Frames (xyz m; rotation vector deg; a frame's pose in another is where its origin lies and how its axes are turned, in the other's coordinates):
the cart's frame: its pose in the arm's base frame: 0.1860 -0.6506 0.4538 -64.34 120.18 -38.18
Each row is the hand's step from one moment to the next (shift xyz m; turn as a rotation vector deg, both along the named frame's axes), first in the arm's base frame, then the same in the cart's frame.
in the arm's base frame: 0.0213 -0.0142 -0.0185 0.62 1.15 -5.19
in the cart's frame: 0.0090 -0.0054 0.0298 0.36 3.84 3.71
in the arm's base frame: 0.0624 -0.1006 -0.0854 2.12 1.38 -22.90
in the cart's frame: 0.0866 -0.0240 0.1150 5.02 15.41 16.38
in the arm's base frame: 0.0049 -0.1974 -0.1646 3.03 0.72 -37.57
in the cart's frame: 0.2178 0.0121 0.1361 9.74 24.74 26.73
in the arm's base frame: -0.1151 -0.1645 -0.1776 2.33 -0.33 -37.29
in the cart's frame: 0.2434 0.1000 0.0509 10.84 24.38 26.15
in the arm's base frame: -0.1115 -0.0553 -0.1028 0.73 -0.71 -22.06
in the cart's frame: 0.1254 0.1013 -0.0091 7.12 14.50 15.05
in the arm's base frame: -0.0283 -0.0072 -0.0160 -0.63 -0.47 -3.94
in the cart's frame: 0.0229 0.0222 -0.0098 1.88 2.81 2.16
